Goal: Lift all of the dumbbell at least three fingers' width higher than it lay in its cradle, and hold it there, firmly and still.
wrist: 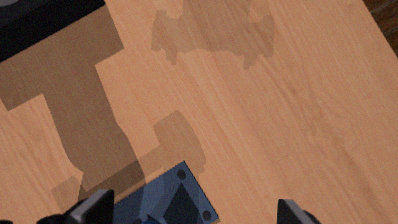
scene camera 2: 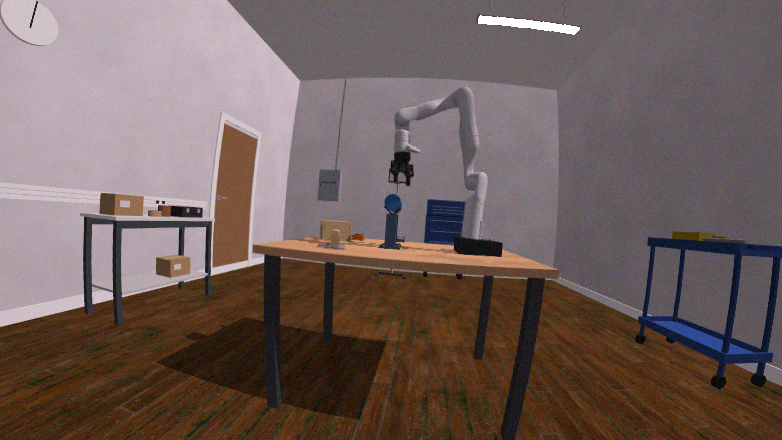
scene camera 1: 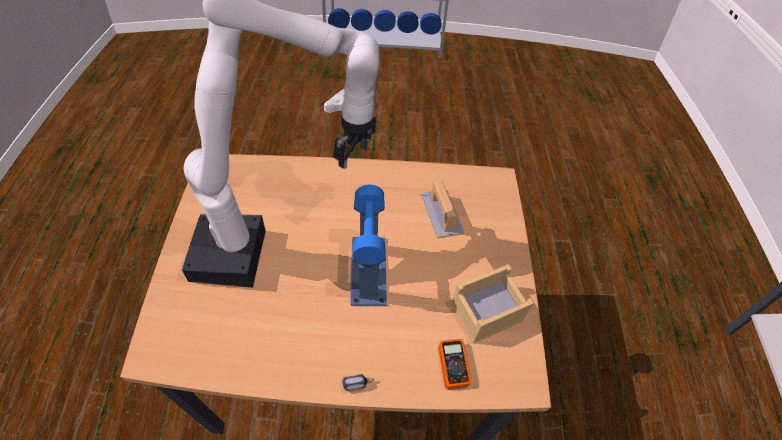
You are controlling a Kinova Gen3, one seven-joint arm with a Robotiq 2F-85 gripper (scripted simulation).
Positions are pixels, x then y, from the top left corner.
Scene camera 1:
my gripper: 353,157
blue dumbbell: 368,249
wooden box: 487,295
